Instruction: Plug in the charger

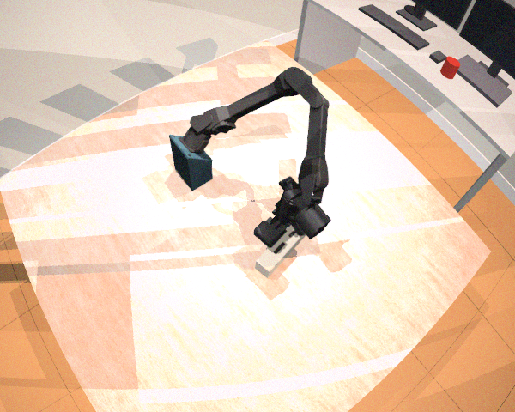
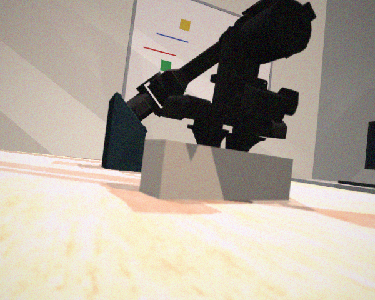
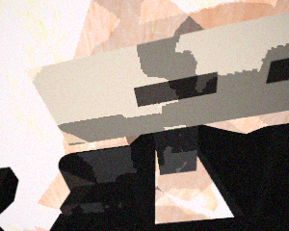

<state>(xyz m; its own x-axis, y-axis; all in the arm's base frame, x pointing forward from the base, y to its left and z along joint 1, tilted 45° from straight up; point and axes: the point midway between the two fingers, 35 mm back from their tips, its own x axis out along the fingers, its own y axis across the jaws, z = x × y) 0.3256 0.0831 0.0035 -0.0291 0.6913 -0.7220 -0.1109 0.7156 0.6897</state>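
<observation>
Right now the two-prong charger is 2 cm ahead of my gripper tip and 1 cm above it.
</observation>
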